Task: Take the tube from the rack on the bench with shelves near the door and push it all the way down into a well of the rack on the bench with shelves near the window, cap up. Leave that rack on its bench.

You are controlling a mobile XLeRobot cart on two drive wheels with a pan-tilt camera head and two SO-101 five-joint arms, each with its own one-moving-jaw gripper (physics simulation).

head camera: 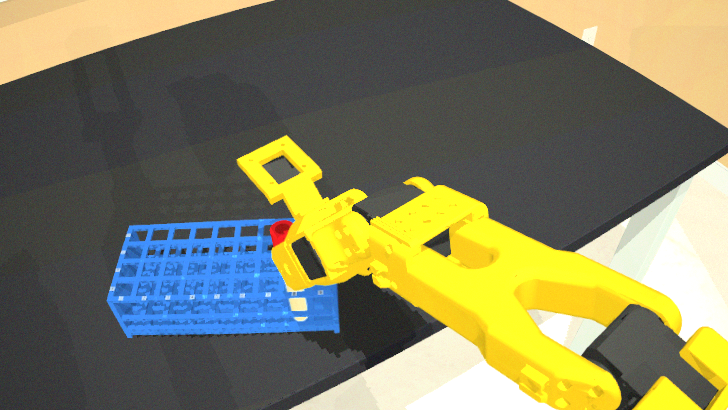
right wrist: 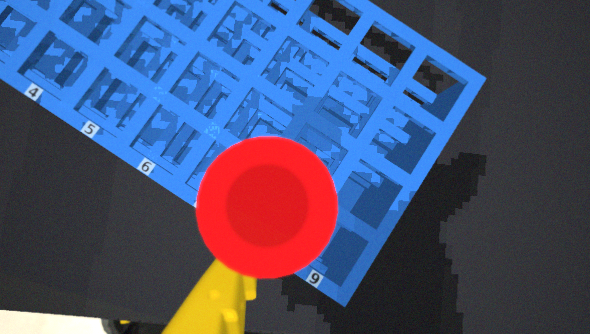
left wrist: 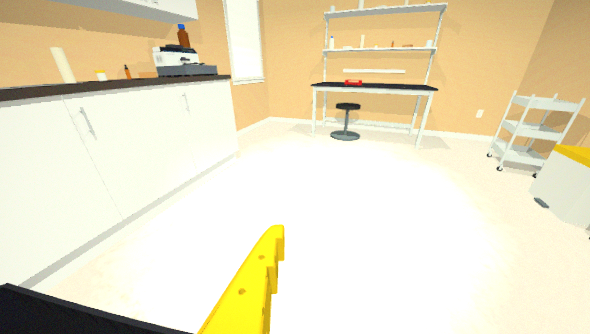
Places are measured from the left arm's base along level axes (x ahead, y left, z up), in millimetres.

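Where they show: left hand, tool point: (left wrist: pixel 284 237); right hand, tool point: (head camera: pixel 290 262) (right wrist: pixel 255 260).
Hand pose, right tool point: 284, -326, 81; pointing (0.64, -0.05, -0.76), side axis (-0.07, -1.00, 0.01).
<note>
After its pixels a point has its place, as x, y, z.
The tube's red cap (head camera: pixel 280 231) {294, -327, 107} (right wrist: pixel 267 206) {295, -330, 106} faces up, clear above the top grid of the blue rack (head camera: pixel 326 300) {290, -361, -5} (right wrist: pixel 407 190) {294, -374, 44}. The tube's pale lower end (head camera: pixel 298 305) {284, -327, 24} shows inside the rack's front, near its right end. My arm hides the middle of the tube, and the cap hides its well in the right wrist view. My right gripper (right wrist: pixel 265 285) {284, -326, 81} is open at the tube, below the cap; one jaw shows and the other is out of that view. My left gripper (left wrist: pixel 281 240) is fully open and empty above the floor, with one notched jaw showing.
The blue rack stands on a black bench top (head camera: pixel 407 91) {494, -683, -13} near its front edge. In the left wrist view, a far shelved bench (left wrist: pixel 390 87) {-2801, 734, -22} near a window bears a red object (left wrist: pixel 353 82) {-2999, 315, 17}. A stool (left wrist: pixel 347 122) {-3153, 312, -551}, white cabinets (left wrist: pixel 150 135) {-1205, -1128, -196} and a cart (left wrist: pixel 535 131) {-2164, 1960, -319} also show.
</note>
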